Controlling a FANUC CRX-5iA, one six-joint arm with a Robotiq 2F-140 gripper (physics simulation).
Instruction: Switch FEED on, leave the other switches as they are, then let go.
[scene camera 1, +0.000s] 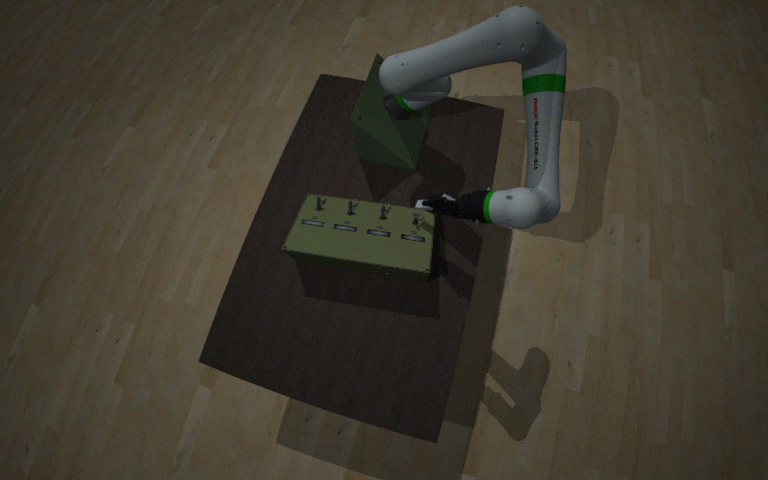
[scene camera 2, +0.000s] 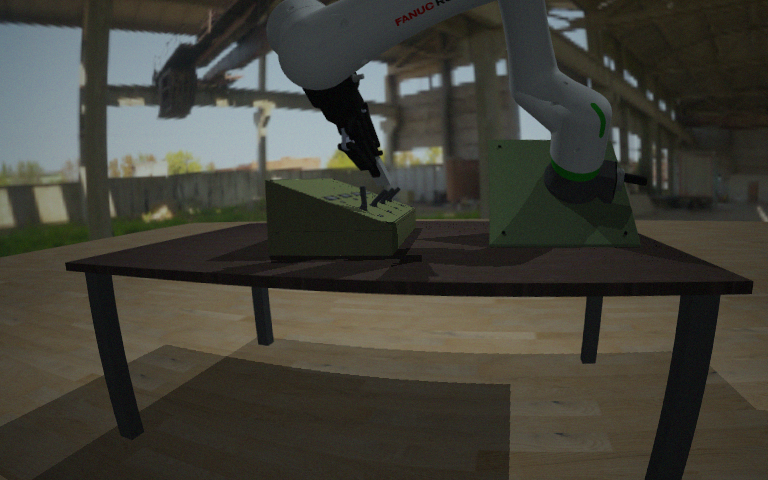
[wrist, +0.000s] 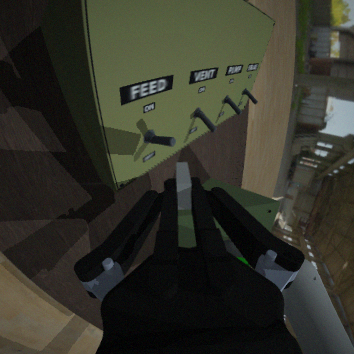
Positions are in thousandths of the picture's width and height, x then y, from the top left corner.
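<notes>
A green switch box (scene camera 1: 514, 511) is part of the robot's scene. So is the gripper (scene camera 2: 501, 380), which can also be found in the wrist view (wrist: 513, 484).
</notes>
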